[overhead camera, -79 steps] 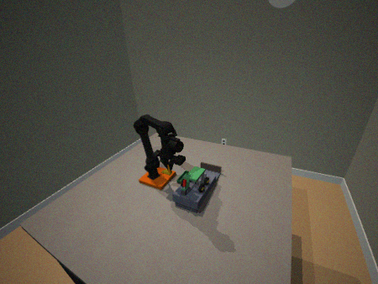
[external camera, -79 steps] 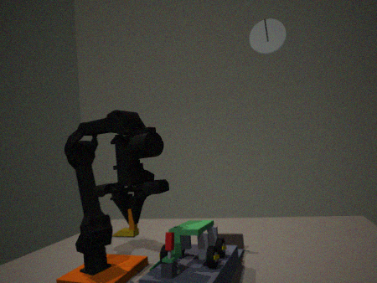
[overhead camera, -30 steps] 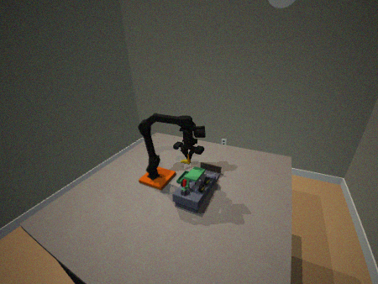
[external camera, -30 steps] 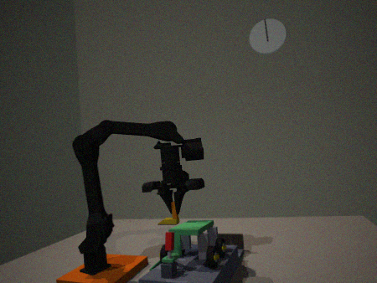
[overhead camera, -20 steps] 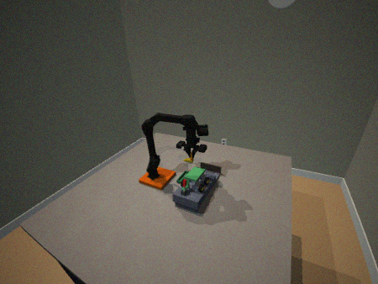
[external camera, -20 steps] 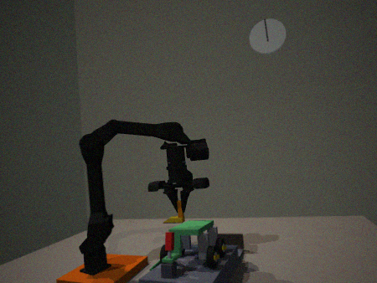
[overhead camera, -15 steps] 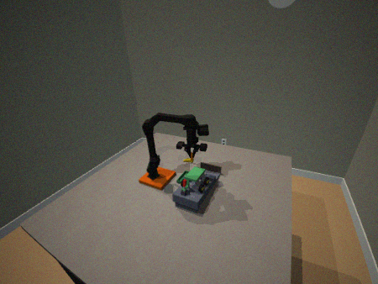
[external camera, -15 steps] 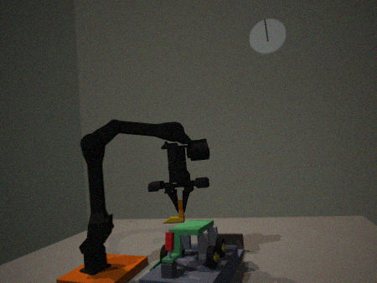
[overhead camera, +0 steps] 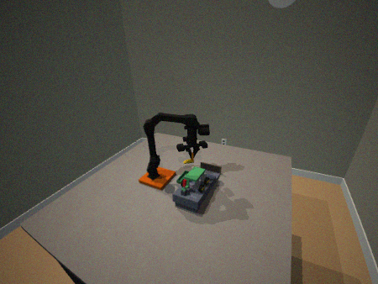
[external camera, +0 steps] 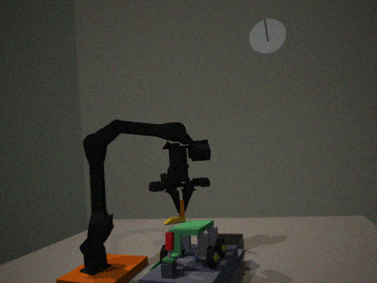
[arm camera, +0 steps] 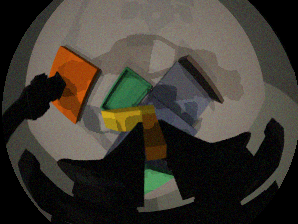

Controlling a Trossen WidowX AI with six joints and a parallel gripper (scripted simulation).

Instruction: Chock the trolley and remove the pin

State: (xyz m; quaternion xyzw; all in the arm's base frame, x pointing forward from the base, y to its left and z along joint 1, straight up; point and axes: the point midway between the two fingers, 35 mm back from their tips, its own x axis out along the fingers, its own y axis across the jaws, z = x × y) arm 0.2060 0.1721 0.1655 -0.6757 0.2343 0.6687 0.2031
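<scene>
Right now the yellow chock is 2 cm to the right of my gripper tip, 1 cm below it and 1 cm behind it. From my gripper tip the other things lie so: trolley (12 cm to the right, 11 cm ahead, 4 cm below); green tray (16 cm below, 5 cm to the right, 3 cm behind); dark end wall (13 cm to the left, 12 cm below, 6 cm ahead).
</scene>
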